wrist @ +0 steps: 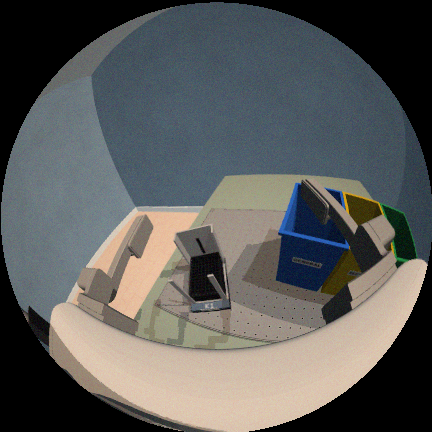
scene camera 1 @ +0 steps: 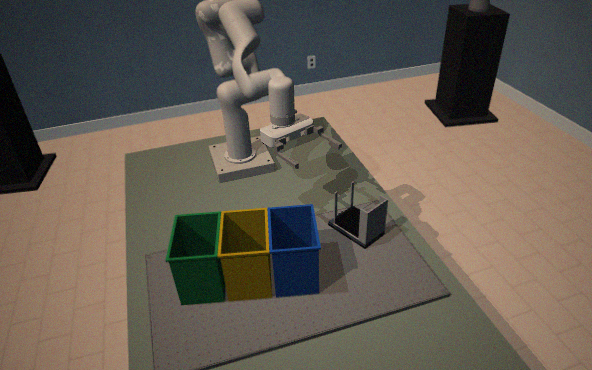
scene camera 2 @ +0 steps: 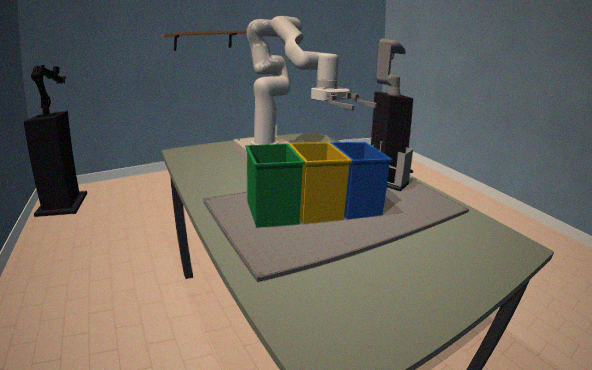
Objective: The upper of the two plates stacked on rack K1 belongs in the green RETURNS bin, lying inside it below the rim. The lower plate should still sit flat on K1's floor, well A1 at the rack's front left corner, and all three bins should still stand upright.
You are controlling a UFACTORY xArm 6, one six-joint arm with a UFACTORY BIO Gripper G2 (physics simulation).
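Places are measured from the arm's base along level axes (x ahead, y left, z up), in metres.
Pixels of known places: hand at its tool point: (wrist: 222,218) (scene camera 1: 314,153) (scene camera 2: 360,105); arm's base at its link origin: (scene camera 1: 240,155) (scene camera 2: 264,143).
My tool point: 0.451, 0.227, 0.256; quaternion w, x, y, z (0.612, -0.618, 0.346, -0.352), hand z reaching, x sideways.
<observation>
For each thing: its middle in the pictures, then the offset to it from my tool point, as dx, dy, dz. "spot": a spot on its surface instead. Level surfaces: height alone.
- Rack K1 at the middle of its body: (wrist: 201,271) (scene camera 1: 357,212) (scene camera 2: 388,164) +0.031, +0.128, -0.215
- black gridded plate surface at a spot on its surface: (wrist: 206,275) spot: +0.039, +0.132, -0.250
- green bin at the middle of its body: (scene camera 2: 272,183) (scene camera 1: 200,258) (wrist: 386,256) +0.171, -0.353, -0.196
- yellow bin at the middle of its body: (wrist: 355,248) (scene camera 1: 247,254) (scene camera 2: 316,181) +0.178, -0.222, -0.196
- blue bin at the middle of its body: (wrist: 311,238) (scene camera 1: 293,250) (scene camera 2: 357,178) +0.185, -0.092, -0.196
- grey perforated mat at its surface level: dz -0.286
- green table at its surface level: dz -0.299
Rack K1 (scene camera 1: 375,223) (scene camera 2: 403,167) (wrist: 209,305) stands upright on the mat, with a grey end panel and two thin posts. A black gridded plate surface (scene camera 1: 348,220) (wrist: 206,275) shows inside it; whether one plate or two lie there, and well A1, cannot be made out. The green bin (scene camera 1: 200,280) (scene camera 2: 277,195) (wrist: 401,234) stands upright at the row's left end in the scene views; its bottom is hidden. The yellow bin (scene camera 1: 248,277) (scene camera 2: 325,192) and blue bin (scene camera 1: 297,270) (scene camera 2: 367,190) (wrist: 305,250) stand upright beside it. My gripper (scene camera 1: 319,155) (scene camera 2: 364,106) (wrist: 227,217) is open and empty, high above the table behind the rack and apart from it.
A grey perforated mat (scene camera 1: 300,325) (scene camera 2: 300,250) (wrist: 250,220) lies on the green table (scene camera 1: 165,190) (scene camera 2: 400,300) under the bins and rack. The blue bin is the nearest bin to the rack, with a gap between. Dark pedestals (scene camera 1: 470,65) (scene camera 2: 52,160) stand beyond the table.
</observation>
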